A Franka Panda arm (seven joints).
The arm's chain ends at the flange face. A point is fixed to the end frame.
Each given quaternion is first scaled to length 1.
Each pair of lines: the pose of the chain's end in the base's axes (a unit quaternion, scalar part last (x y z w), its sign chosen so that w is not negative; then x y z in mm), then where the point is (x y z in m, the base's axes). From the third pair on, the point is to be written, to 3 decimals.
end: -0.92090 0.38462 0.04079 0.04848 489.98 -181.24 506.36
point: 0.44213 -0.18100 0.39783
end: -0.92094 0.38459 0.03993 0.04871 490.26 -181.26 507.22
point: 0.44261 -0.18104 0.39860
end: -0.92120 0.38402 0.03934 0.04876 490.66 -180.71 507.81
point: 0.443 -0.181 0.399
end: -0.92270 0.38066 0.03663 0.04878 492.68 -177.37 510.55
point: 0.446 -0.178 0.402
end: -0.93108 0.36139 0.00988 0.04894 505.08 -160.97 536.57
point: 0.464 -0.165 0.425
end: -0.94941 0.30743 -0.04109 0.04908 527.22 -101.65 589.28
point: 0.498 -0.114 0.475
